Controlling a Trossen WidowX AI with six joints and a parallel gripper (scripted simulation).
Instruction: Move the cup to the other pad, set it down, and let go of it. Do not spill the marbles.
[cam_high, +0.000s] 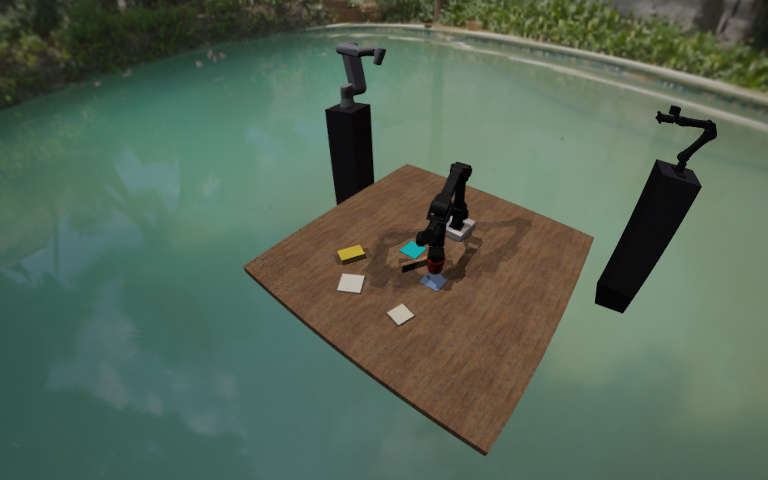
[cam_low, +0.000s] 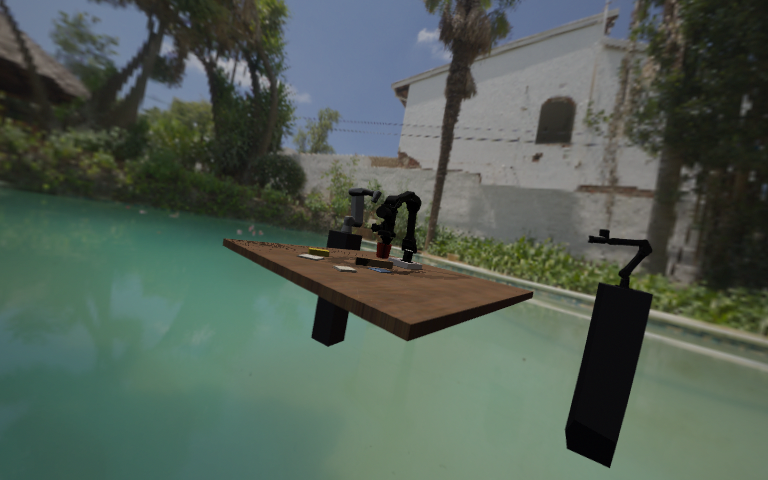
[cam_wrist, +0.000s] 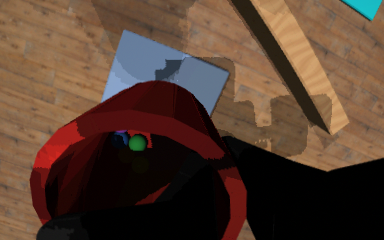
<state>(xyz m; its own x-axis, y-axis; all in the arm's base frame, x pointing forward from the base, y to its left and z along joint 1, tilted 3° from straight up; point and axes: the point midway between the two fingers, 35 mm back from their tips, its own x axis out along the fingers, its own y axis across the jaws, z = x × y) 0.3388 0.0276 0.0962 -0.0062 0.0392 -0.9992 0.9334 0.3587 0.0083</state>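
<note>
Right now my gripper tip is 100 mm past the cyan pad, 160 mm to the left of it and 110 mm above it. Also, from my gripper tip: light blue pad (30 mm ahead, 10 mm to the left, 110 mm below); then green marble (40 mm ahead, 20 mm to the left, 20 mm below); then red cup (30 mm ahead, 10 mm to the left).
</note>
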